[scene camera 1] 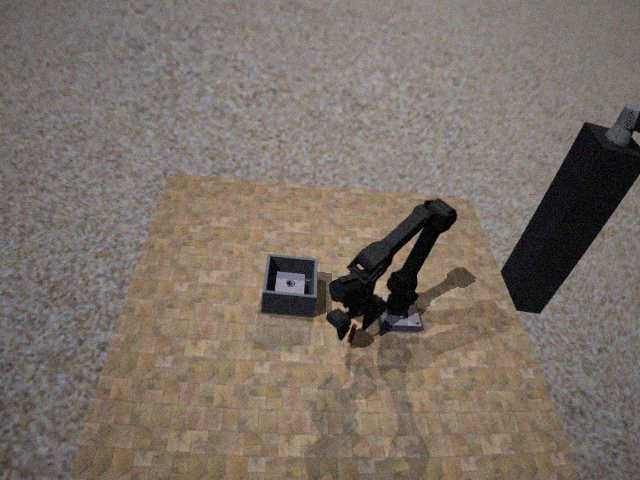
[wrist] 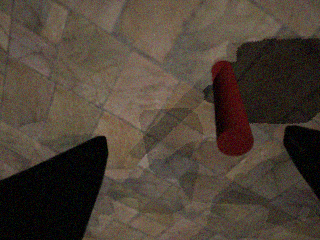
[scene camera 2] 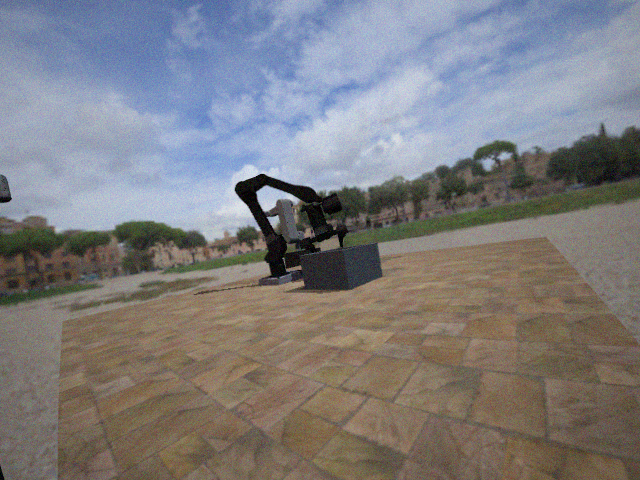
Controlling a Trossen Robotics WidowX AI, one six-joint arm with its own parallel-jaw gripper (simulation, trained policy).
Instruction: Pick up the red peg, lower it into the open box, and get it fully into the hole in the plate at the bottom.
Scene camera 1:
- gripper: 352,334
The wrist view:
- gripper: 195,139
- red peg: 234,137
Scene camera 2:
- gripper: 331,257
